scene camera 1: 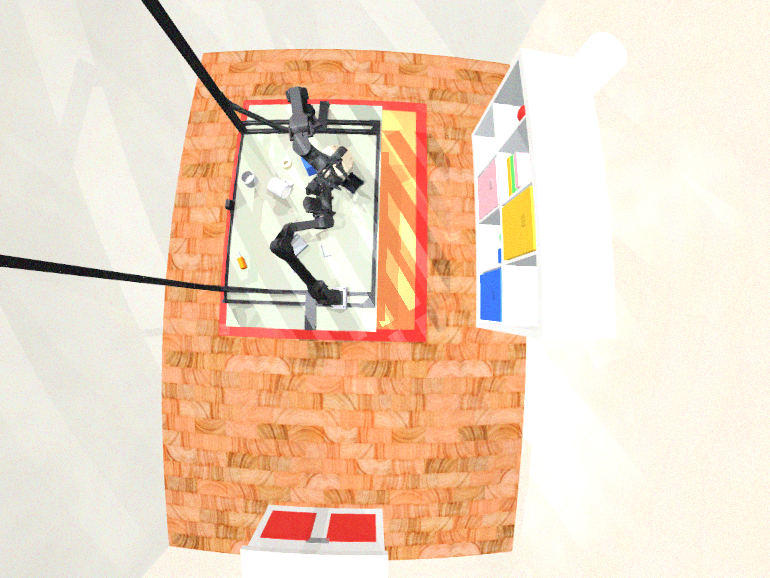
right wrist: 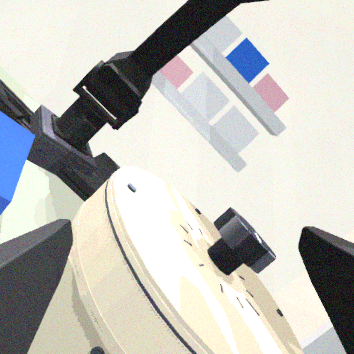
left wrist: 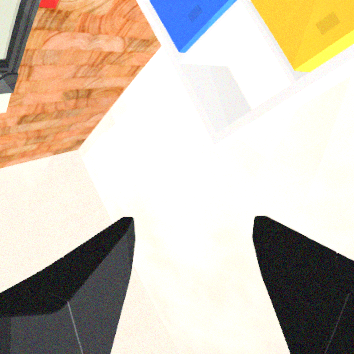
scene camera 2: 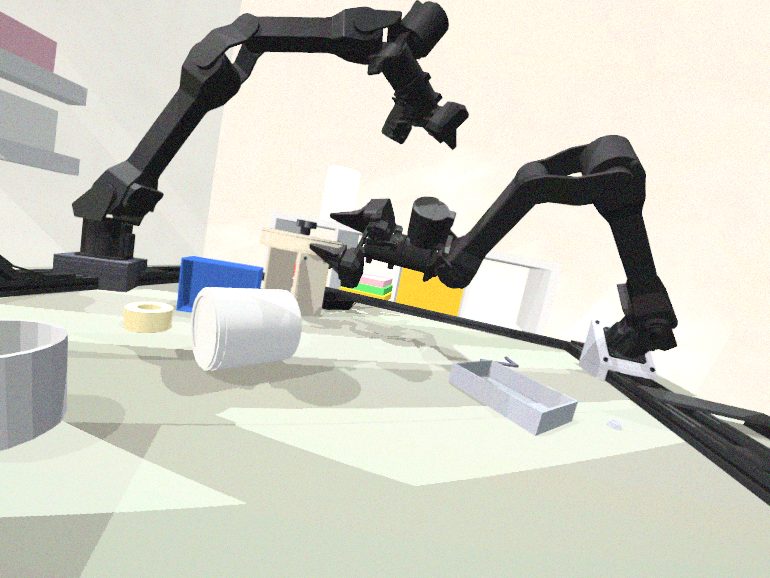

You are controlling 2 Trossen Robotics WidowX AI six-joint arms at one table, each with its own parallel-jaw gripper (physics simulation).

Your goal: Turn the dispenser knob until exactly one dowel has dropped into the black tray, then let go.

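Note:
The beige dispenser stands upright at the back in scene camera 2. Its black knob sits on top. My right gripper is wide open beside the dispenser top; in the right wrist view the knob shows between its fingers, nearer the right-hand one, and is not gripped. My left gripper is partly open, empty, and hangs high above. The black tray lies at the dispenser's foot; its inside and any dowel cannot be made out.
A blue bin stands beside the dispenser. A white canister lies on its side near a cream ring. A shallow grey box lies below the right arm. A grey cup stands at the left edge.

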